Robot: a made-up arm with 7 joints.
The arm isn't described. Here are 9 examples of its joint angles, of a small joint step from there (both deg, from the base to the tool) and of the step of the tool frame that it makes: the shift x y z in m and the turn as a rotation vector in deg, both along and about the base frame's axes.
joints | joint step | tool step
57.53 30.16 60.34 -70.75 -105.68 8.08 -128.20 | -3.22 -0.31 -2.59 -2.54 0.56 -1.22 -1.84 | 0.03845 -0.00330 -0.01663 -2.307 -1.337 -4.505
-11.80 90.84 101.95 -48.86 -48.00 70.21 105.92 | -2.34 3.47 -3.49 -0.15 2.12 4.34 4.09 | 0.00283 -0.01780 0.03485 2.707 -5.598 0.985
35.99 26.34 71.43 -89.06 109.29 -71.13 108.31 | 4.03 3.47 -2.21 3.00 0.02 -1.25 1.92 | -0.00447 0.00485 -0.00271 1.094 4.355 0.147
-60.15 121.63 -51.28 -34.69 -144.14 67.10 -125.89 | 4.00 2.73 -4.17 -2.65 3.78 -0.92 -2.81 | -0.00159 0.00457 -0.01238 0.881 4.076 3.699
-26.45 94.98 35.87 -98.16 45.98 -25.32 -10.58 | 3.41 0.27 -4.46 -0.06 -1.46 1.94 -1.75 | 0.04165 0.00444 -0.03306 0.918 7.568 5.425
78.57 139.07 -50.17 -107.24 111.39 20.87 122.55 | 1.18 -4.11 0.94 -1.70 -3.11 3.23 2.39 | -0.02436 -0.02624 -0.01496 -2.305 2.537 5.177
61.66 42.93 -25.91 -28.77 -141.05 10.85 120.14 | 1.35 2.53 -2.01 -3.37 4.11 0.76 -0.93 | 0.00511 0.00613 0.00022 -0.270 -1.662 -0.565
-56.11 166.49 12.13 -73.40 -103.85 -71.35 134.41 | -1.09 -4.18 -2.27 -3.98 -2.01 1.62 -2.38 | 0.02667 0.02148 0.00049 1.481 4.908 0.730
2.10 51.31 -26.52 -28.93 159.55 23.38 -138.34 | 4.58 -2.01 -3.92 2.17 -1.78 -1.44 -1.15 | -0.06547 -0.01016 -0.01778 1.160 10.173 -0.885
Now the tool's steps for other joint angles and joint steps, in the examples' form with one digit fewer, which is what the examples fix.
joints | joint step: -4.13 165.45 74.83 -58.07 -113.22 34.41 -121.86 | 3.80 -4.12 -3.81 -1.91 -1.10 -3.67 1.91
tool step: 0.0583 0.0353 -0.0016 -3.65 8.12 6.90
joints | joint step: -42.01 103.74 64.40 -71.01 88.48 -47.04 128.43 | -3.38 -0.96 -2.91 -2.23 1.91 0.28 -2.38
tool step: 0.0015 -0.0100 0.0018 0.12 0.01 -1.18
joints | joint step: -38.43 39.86 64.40 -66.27 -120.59 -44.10 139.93 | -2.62 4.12 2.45 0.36 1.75 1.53 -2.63
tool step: -0.0234 0.0124 0.0314 3.12 -5.83 3.94
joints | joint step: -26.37 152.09 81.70 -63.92 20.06 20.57 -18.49 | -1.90 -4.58 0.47 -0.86 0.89 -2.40 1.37
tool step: -0.0120 0.0391 -0.0012 -0.26 -1.32 -4.26
